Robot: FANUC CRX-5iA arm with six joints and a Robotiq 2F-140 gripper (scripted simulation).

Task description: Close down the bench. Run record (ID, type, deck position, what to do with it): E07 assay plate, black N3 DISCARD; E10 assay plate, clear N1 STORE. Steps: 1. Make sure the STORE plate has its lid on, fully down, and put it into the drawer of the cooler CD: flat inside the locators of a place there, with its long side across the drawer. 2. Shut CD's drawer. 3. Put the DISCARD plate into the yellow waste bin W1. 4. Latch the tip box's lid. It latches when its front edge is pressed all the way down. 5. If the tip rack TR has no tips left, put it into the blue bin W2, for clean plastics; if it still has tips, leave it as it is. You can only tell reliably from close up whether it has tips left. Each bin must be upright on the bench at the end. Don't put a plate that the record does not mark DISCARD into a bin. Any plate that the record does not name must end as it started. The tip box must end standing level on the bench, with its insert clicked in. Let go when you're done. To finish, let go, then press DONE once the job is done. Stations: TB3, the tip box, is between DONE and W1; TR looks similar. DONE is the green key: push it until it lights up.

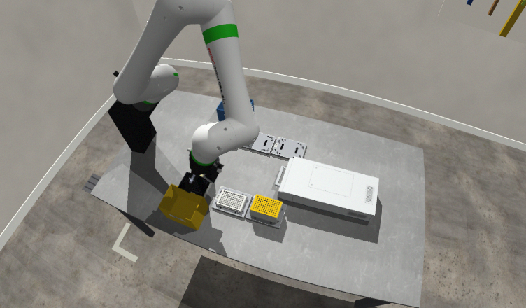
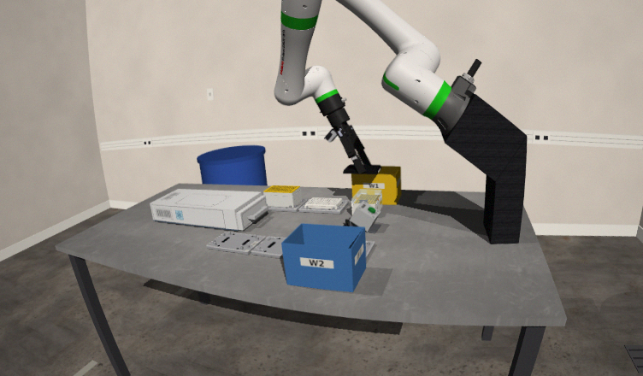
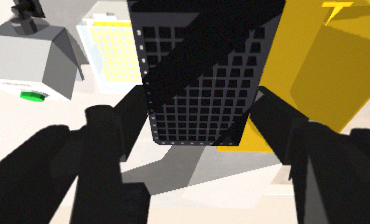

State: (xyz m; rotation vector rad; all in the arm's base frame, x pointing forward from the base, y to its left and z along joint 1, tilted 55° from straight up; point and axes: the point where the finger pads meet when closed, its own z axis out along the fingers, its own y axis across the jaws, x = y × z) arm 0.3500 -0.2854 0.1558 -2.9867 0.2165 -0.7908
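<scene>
My hand is 13 cm above the yellow bin W1, 8 cm to the left of it and 5 cm past it. Round my hand: clear tip box lid (11 cm below, 6 cm to the left, 2 cm behind); then black assay plate (2 cm below); then white plate (15 cm below, 15 cm ahead).
</scene>
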